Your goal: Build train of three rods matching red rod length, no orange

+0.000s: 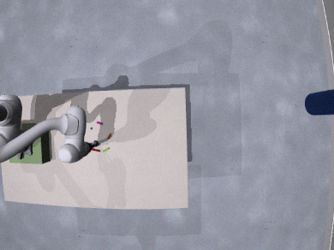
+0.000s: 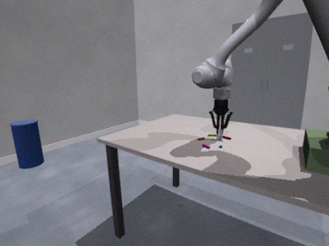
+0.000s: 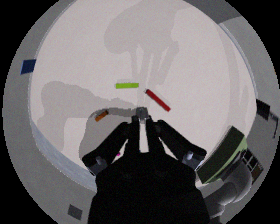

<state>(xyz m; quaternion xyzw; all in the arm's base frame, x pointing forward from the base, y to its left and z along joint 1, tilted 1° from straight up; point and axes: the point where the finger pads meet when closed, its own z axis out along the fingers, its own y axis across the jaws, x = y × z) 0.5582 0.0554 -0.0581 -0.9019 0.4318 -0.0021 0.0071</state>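
The grey rod is 3 cm below my hand. Also, from my hand: orange rod (8 cm ahead, 7 cm to the left, 3 cm below); then lime rod (7 cm ahead, 3 cm to the right, 3 cm below); then red rod (5 cm to the right, 3 cm below, 1 cm behind).
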